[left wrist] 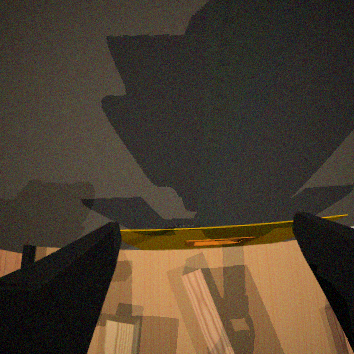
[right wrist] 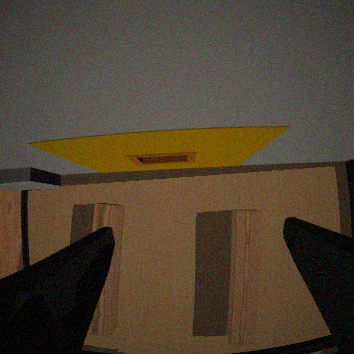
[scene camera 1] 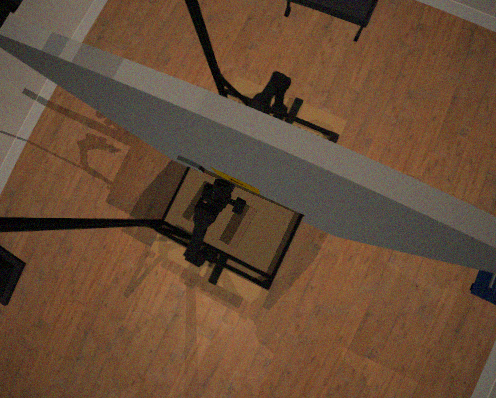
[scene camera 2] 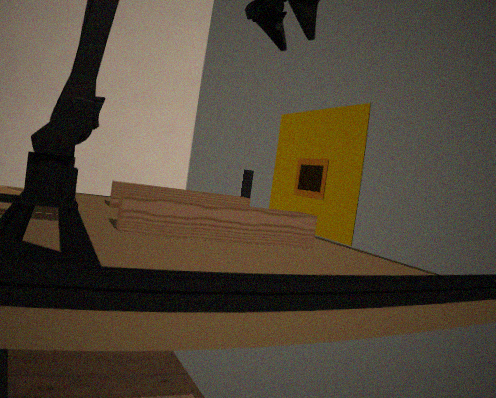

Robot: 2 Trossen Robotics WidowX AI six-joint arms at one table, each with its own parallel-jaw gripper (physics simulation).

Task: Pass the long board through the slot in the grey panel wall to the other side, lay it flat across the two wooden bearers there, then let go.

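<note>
In the left wrist view, what looks like the long board [left wrist: 205,310] lies slanted on the table on that side of the grey panel wall [scene camera 1: 280,160] [scene camera 2: 425,150] [left wrist: 40,100] [right wrist: 175,75]; its lower end is cut off. My left gripper [left wrist: 208,227] is open and empty, above and beyond the board's upper end. The slot's orange frame [scene camera 2: 326,180] [left wrist: 220,242] [right wrist: 191,158] sits in the yellow panel. Two wooden bearers, one [scene camera 2: 215,222] [right wrist: 245,280] and another [scene camera 2: 150,190] [right wrist: 107,215], lie parallel on the right arm's side. My right gripper [scene camera 2: 297,44] [right wrist: 199,232] is open and empty, high above them.
The yellow panel [scene camera 1: 237,181] [scene camera 2: 345,140] [right wrist: 100,148] is on the wall. A pale block [left wrist: 120,337] stands left of the board. A grey bracket-like block [scene camera 2: 247,184] [right wrist: 45,176] juts near the wall's foot. A black rail [scene camera 2: 250,292] runs along the table edge.
</note>
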